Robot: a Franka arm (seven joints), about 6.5 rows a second.
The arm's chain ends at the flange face. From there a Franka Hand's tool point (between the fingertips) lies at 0.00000 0.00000 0.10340 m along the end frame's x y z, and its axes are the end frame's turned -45 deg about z.
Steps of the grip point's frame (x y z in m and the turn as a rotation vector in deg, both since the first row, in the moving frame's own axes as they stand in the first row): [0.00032, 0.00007, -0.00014, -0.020, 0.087, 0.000]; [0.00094, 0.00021, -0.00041, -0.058, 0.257, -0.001]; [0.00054, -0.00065, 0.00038, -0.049, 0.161, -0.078]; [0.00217, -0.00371, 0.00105, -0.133, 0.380, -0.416]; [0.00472, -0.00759, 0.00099, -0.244, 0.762, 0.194]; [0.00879, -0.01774, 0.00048, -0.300, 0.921, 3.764]
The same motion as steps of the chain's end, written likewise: [0.00014, -0.00009, -0.00014, 0.047, 0.076, 0.000]; [0.00041, -0.00026, -0.00041, 0.141, 0.223, -0.001]; [-0.00035, -0.00070, 0.00038, 0.079, 0.148, -0.078]; [-0.00174, -0.00384, 0.00105, 0.175, 0.363, -0.416]; [-0.00331, -0.00805, 0.00100, 0.366, 0.711, 0.194]; [-0.00791, -0.01802, 0.00049, 0.439, 0.863, 3.764]
